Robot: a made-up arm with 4 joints.
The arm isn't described. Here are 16 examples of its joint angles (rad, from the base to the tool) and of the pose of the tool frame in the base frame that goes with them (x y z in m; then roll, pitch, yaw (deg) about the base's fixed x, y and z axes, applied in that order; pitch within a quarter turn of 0, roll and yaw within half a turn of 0).
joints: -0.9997 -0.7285 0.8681 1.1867
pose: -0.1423 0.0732 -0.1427 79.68 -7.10 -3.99
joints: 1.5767 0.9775 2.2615 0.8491
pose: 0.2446 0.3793 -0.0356 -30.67 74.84 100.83
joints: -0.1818 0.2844 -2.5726 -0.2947
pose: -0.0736 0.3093 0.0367 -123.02 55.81 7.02
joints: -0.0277 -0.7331 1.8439 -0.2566
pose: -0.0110 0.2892 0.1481 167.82 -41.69 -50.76
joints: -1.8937 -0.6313 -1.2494 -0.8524
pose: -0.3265 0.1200 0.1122 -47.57 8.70 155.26
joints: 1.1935 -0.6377 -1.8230 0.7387
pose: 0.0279 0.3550 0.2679 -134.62 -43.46 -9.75
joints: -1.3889 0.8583 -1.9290 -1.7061
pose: -0.2425 -0.1844 -0.1189 109.44 25.85 -113.14
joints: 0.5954 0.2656 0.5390 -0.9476
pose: 0.0994 0.2661 0.0410 59.47 -44.88 -0.86
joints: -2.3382 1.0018 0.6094 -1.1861
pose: -0.3296 -0.1484 -0.0230 89.32 -18.73 158.02
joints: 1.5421 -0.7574 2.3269 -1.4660
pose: -0.0600 0.1933 0.2520 -114.58 -9.45 169.16
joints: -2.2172 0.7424 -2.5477 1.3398
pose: -0.3209 -0.2629 0.2505 -107.79 11.94 -157.53
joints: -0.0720 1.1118 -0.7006 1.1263
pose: -0.1580 0.0501 0.2027 -45.34 3.13 -7.77
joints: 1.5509 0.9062 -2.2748 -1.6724
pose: -0.0904 0.3209 -0.0880 122.54 25.19 100.06
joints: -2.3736 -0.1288 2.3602 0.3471
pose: -0.3494 -0.1501 -0.0625 149.30 21.82 120.46
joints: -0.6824 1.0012 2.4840 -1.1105
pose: -0.1456 0.1453 -0.0228 132.91 9.76 -38.41
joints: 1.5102 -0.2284 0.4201 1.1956
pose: -0.1589 0.2382 -0.0789 43.45 -15.40 -153.22
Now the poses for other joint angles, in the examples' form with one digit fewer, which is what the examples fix.
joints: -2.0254 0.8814 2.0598 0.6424
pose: -0.258 -0.306 -0.103 48.9 74.3 30.1
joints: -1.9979 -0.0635 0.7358 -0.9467
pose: -0.377 0.027 0.120 57.9 -66.7 147.9
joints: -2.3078 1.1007 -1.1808 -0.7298
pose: -0.172 -0.134 -0.133 54.1 42.2 -128.2
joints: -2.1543 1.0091 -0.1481 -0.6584
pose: -0.249 -0.092 -0.116 54.8 15.9 169.3
